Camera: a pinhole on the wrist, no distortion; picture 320 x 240 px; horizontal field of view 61.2 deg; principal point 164.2 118.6 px. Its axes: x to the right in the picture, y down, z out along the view. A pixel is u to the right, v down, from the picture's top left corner.
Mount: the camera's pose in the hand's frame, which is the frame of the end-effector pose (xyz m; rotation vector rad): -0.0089 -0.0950 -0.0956 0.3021 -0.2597 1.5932
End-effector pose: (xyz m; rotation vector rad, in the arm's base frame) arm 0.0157 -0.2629 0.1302 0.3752 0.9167 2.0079
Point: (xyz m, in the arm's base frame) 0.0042 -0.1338 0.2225
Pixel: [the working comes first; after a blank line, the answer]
In the camera's frame: 0.1860 -0.1149 0.1593

outside the picture
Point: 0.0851 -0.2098 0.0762
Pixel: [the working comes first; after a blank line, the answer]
In the camera's frame: 0.0386 -0.0140 0.1167

253.6 86.1
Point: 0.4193 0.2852 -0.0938
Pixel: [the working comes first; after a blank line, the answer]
In the camera's frame: -0.3265 -0.2109 0.5788

11.6 20.0
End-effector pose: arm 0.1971 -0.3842 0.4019 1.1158 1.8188 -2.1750
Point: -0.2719 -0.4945 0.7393
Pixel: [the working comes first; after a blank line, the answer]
In the camera's frame: -0.2186 -0.0893 0.5300

52.6 73.0
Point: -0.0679 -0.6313 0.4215
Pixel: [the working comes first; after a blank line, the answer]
In the camera's frame: 0.1641 -0.0916 0.4082

273.0 57.9
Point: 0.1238 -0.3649 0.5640
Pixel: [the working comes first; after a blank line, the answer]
In the camera's frame: -0.0332 0.0301 0.1356

97.9 178.6
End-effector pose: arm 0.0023 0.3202 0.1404 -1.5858 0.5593 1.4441
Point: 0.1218 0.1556 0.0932
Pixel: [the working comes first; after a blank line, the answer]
In the camera's frame: 0.0490 -0.0480 -0.1353

behind the camera
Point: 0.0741 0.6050 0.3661
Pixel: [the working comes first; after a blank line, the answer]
In the camera's frame: -0.0507 0.1372 0.3489

124.9 225.0
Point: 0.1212 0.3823 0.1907
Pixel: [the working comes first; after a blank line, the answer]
In the camera's frame: -0.0146 0.0023 0.0978

123.8 124.9
